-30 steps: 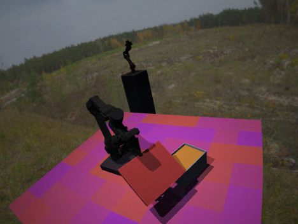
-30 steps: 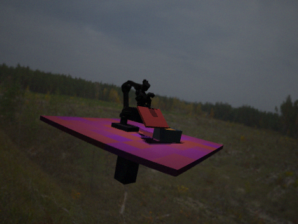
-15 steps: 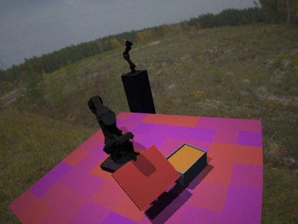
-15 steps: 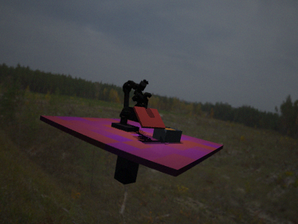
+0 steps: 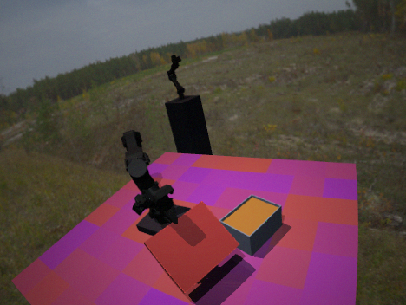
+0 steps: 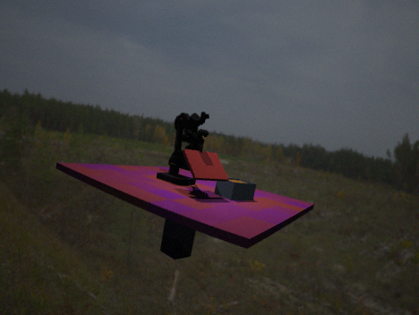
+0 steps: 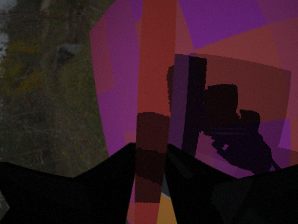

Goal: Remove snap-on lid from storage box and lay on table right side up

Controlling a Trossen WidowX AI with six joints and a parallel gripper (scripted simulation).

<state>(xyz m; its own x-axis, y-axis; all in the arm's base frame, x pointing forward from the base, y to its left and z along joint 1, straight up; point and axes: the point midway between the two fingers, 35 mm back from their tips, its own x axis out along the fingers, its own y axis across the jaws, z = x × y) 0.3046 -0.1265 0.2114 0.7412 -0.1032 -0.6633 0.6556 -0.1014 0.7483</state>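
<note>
My gripper tip is 6 cm short of the red lid, 5 cm above it and 1 cm to the left of it. The rest, counted from my gripper tip: dark grey storage box (26 cm to the left, 18 cm below, 10 cm ahead).
</note>
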